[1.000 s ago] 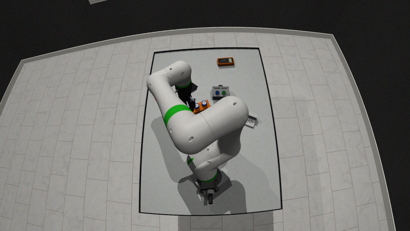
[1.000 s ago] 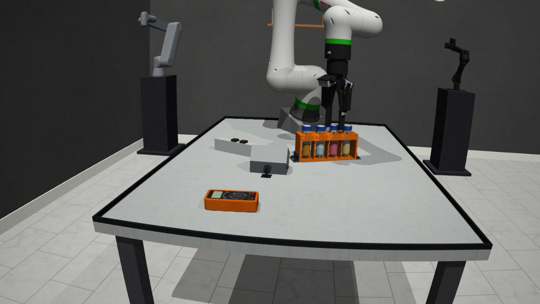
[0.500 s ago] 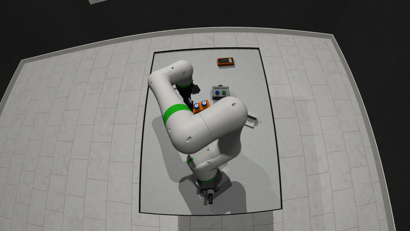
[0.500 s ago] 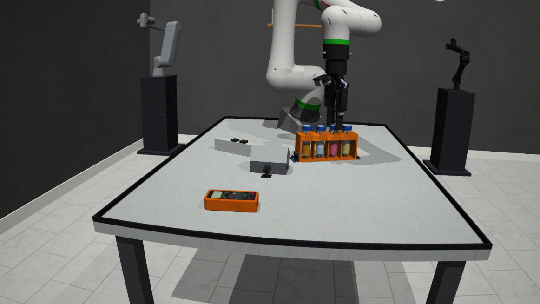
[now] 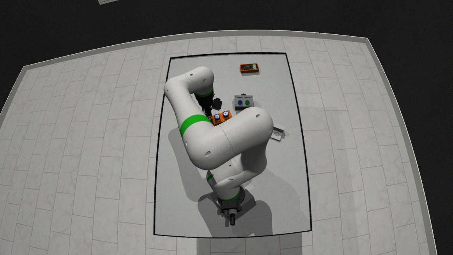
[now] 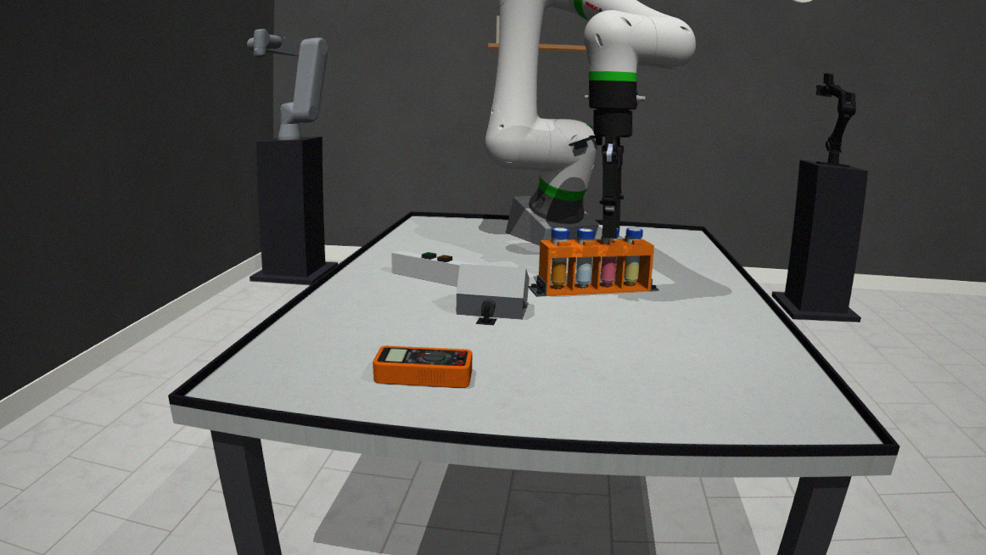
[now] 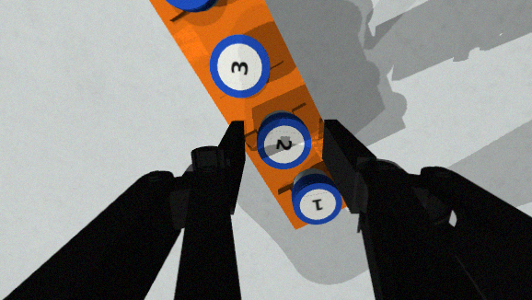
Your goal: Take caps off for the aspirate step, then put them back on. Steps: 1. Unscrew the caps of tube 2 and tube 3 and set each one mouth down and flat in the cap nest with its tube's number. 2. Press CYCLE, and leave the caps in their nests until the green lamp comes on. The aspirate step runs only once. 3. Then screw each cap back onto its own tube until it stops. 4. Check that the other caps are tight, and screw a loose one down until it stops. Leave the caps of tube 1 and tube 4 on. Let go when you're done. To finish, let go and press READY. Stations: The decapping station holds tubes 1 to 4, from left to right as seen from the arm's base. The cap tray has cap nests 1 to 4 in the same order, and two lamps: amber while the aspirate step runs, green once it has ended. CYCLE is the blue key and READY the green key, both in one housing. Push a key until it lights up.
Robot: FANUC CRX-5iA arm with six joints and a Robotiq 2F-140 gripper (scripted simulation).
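The cap 2 lies 3 cm below my hand. The rest, counted from my hand: cap 3 (2 cm ahead, 5 cm to the right, 3 cm below); cap 1 (2 cm behind, 5 cm to the left, 3 cm below); cap 4 (3 cm ahead, 10 cm to the right, 3 cm below).
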